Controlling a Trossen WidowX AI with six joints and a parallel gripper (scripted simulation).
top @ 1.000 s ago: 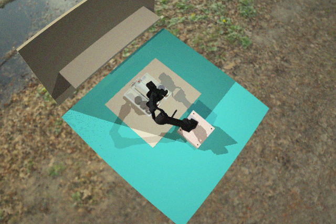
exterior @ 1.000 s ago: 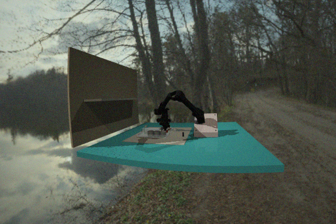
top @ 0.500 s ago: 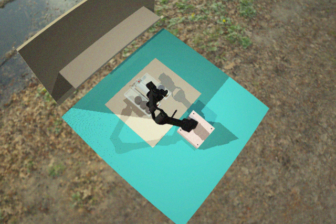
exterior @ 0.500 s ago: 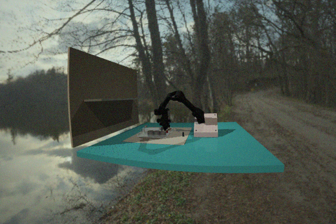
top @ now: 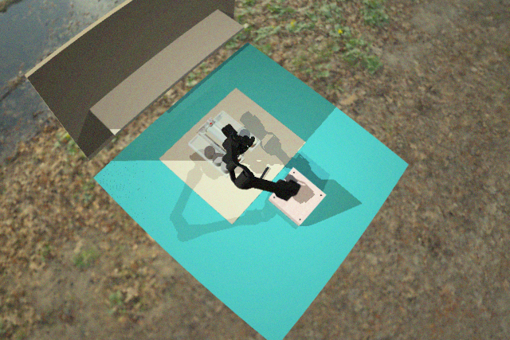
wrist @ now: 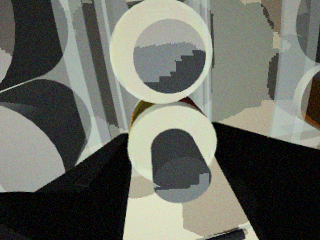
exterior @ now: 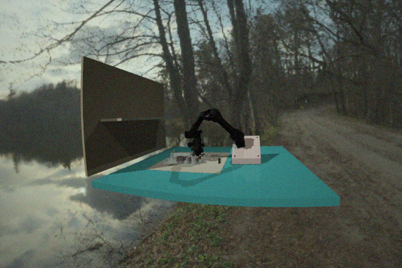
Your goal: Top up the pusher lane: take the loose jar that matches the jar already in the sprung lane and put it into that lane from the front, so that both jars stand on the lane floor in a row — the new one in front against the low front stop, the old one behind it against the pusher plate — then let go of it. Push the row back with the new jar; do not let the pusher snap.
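My gripper tip is 14 cm short of the lane rack, 4 cm to the left of it and 2 cm above it. From my gripper tip the other things lie so: tan shelf wall: 60 cm ahead, 36 cm above, 10 cm to the right.
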